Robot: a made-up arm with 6 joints. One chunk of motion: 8 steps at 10 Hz.
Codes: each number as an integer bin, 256 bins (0 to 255) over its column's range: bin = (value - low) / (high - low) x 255, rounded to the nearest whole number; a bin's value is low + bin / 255 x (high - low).
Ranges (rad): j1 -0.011..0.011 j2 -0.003..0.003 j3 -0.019..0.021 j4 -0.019..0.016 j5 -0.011..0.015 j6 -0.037..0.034
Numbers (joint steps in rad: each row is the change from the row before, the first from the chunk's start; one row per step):
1: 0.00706 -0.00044 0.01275 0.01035 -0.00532 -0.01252
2: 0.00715 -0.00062 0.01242 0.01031 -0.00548 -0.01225
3: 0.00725 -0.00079 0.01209 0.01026 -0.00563 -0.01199
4: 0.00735 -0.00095 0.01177 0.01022 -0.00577 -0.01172
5: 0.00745 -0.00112 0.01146 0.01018 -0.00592 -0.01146
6: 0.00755 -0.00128 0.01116 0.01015 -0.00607 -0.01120
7: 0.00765 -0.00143 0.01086 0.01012 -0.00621 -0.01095
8: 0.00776 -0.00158 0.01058 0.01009 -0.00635 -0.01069
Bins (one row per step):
1: 209 109 202 214 56 88
2: 210 101 200 214 54 89
3: 212 94 198 213 53 90
4: 213 87 196 213 51 91
5: 214 80 194 213 50 92
6: 215 73 192 212 48 93
7: 216 67 190 212 47 94
8: 217 60 189 212 46 94

